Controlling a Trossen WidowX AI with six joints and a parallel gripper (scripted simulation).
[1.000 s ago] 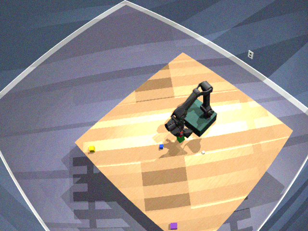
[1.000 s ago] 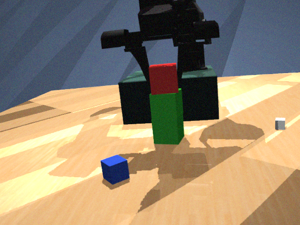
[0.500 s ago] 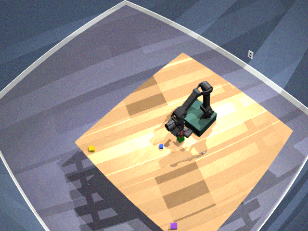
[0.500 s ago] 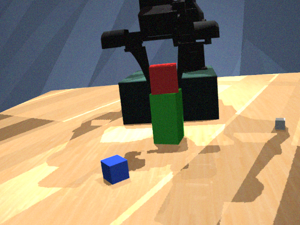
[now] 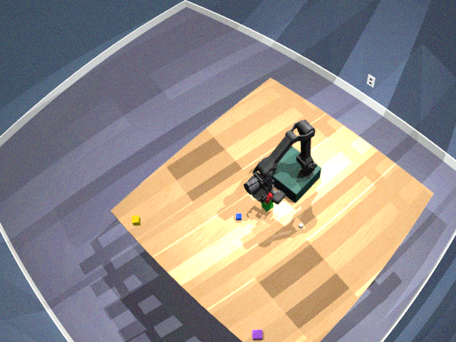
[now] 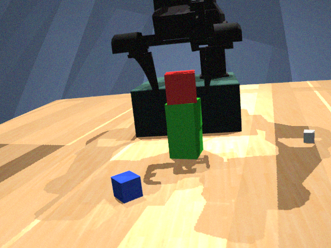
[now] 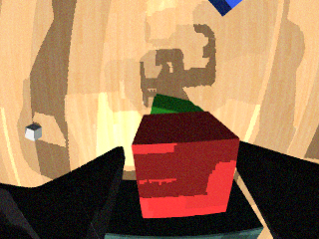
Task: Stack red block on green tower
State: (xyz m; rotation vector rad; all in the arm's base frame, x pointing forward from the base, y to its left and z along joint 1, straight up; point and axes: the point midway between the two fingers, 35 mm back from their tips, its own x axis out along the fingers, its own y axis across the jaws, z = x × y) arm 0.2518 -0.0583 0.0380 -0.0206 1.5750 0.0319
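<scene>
Now: gripper tip 1 cm below the red block. From my gripper tip the other things lie so: yellow block: 51 cm ahead, 45 cm to the right, 8 cm below; blue block: 14 cm ahead, 7 cm to the right, 8 cm below; white block: 2 cm behind, 20 cm to the left, 9 cm below.
</scene>
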